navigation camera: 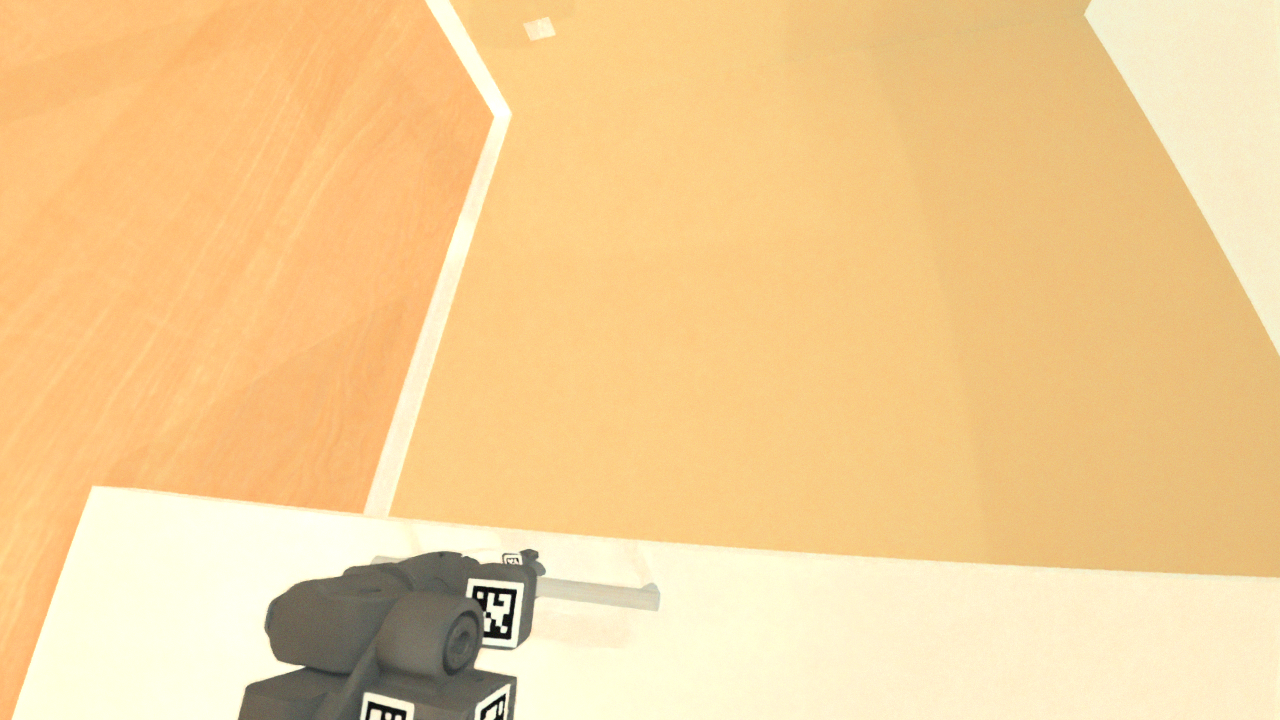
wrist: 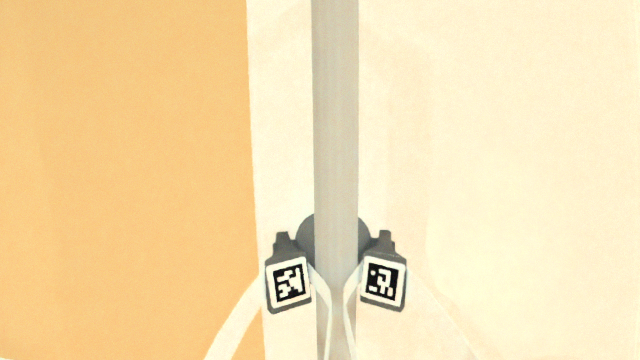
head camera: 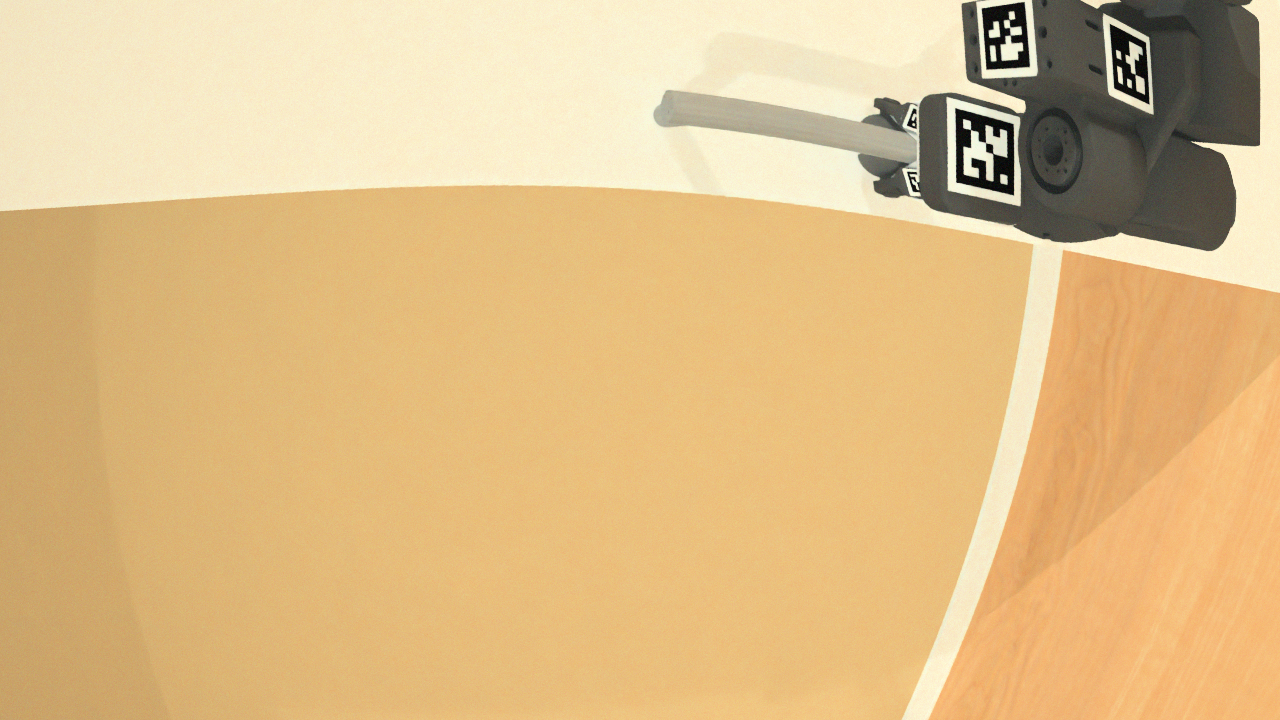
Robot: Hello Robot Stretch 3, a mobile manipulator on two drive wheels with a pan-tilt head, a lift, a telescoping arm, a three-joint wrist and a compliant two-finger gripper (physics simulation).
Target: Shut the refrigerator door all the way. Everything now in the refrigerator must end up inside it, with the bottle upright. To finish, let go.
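Places are measured from the robot's base along level axes (x ahead, y left, z up), in metres.
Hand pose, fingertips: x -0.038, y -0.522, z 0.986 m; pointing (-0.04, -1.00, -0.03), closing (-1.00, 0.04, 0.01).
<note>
Each offset is from my fingertips to the top centre of the thing. "*": to the spot under its first point. Level surfaces: height alone.
The refrigerator door @(* dx -0.001, dy -0.007, dz +0.314 m) (head camera: 358, 107) (navigation camera: 895, 644) (wrist: 500, 150) is a broad cream panel. Its long grey bar handle @(* dx +0.004, dy +0.057, dz +0.110 m) (head camera: 760, 120) (navigation camera: 599, 593) (wrist: 336, 125) stands out from that face. My gripper (head camera: 886, 147) (navigation camera: 535, 577) (wrist: 331, 237) is shut on the handle, one fingertip on each side of the bar, near the door's edge. In the navigation camera view my wrist hides part of the gripper. The refrigerator's inside, its contents and the bottle do not show. Whether the door is fully shut cannot be told from these views.
A flat tan surface (head camera: 537, 429) (navigation camera: 716, 313) (wrist: 125, 175) lies beyond the door edge. A pale strip (head camera: 1002, 447) (navigation camera: 429, 340) divides it from a wood-grained surface @(dz -0.985 m) (head camera: 1163, 537) (navigation camera: 223, 223). Another cream surface (navigation camera: 1199, 107) shows at the upper right of the navigation camera view.
</note>
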